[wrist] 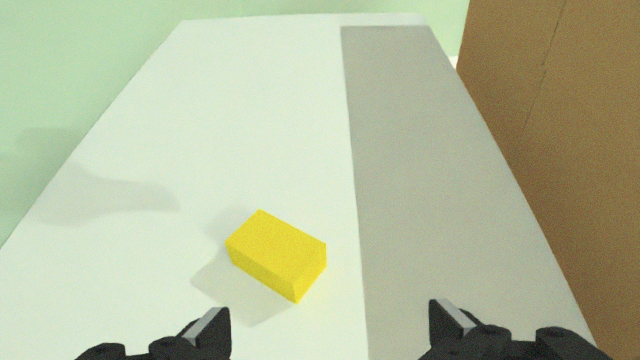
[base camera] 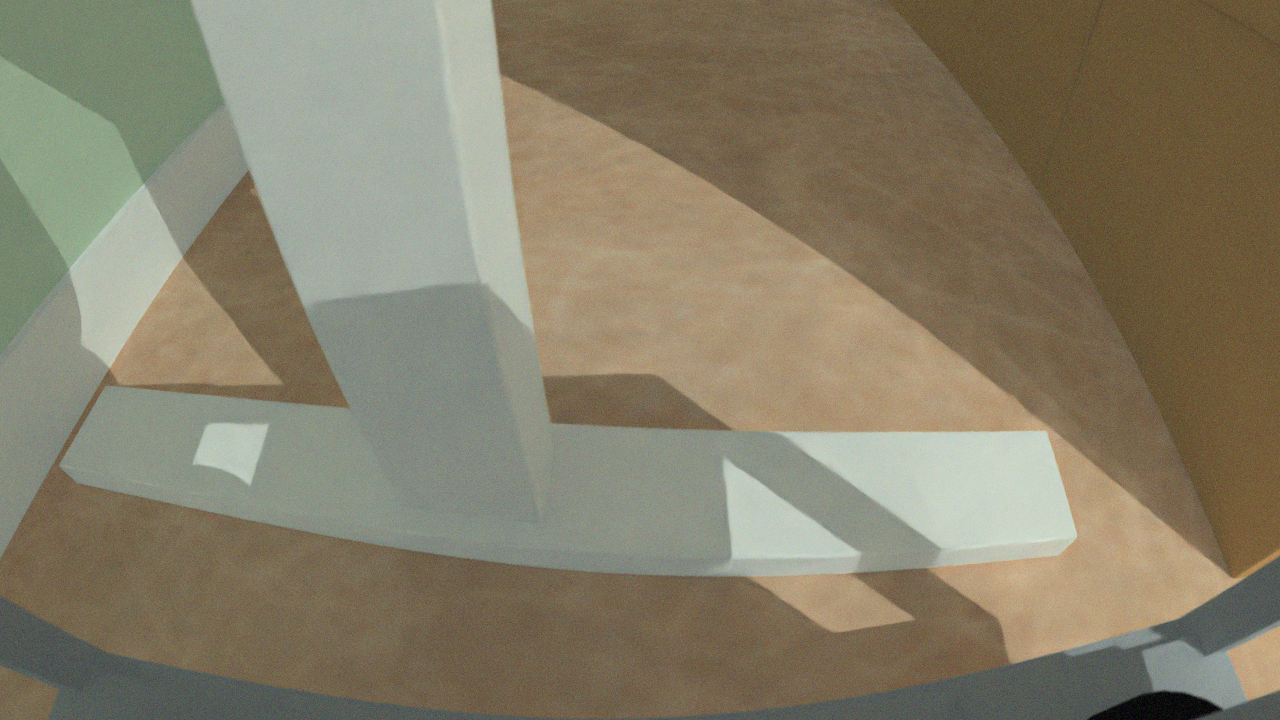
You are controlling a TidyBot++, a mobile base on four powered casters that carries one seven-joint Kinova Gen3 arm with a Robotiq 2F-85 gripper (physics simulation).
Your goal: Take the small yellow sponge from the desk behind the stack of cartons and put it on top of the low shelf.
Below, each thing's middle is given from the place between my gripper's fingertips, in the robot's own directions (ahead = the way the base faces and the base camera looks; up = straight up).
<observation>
I see my gripper 210 mm above the yellow sponge [wrist: 287, 260], 190 mm short of it and 50 mm to the right of it.
</observation>
